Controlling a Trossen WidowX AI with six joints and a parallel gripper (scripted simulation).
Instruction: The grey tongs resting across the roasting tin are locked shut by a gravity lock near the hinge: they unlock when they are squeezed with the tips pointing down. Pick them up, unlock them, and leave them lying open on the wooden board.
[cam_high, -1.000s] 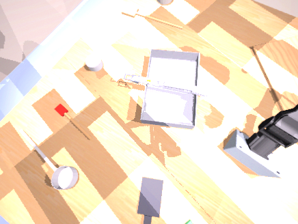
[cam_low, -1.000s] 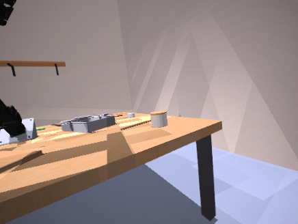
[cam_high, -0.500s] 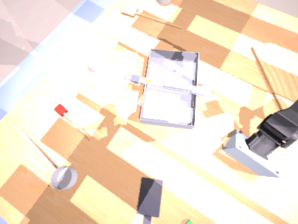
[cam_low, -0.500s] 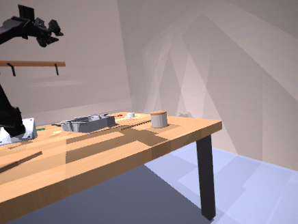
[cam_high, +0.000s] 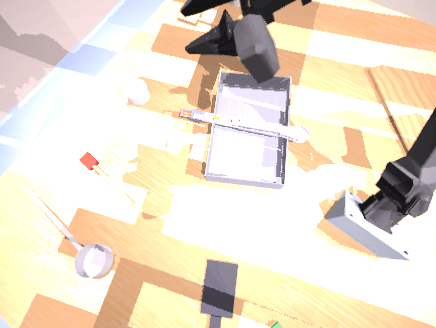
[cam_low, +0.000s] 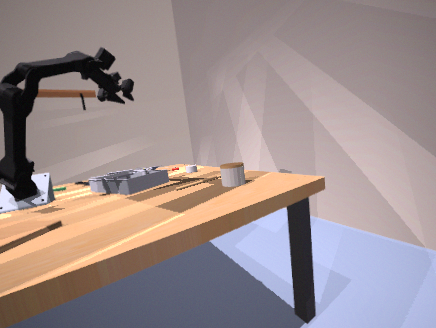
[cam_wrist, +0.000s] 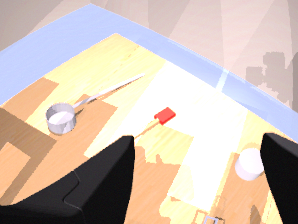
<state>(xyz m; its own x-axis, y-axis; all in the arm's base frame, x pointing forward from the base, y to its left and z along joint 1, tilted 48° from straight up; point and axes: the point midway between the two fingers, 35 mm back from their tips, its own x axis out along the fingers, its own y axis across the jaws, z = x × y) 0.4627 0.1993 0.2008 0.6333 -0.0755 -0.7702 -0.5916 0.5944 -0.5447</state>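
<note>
Now: gripper tip 60 mm to the left of the yellow lock piece and 340 mm above it. The rest, counted from my gripper tip: grey roasting tin: 80 mm behind, 90 mm to the right, 370 mm below; red spatula: 220 mm ahead, 200 mm to the left, 400 mm below; dark scraper: 230 mm behind, 370 mm to the left, 400 mm below.
</note>
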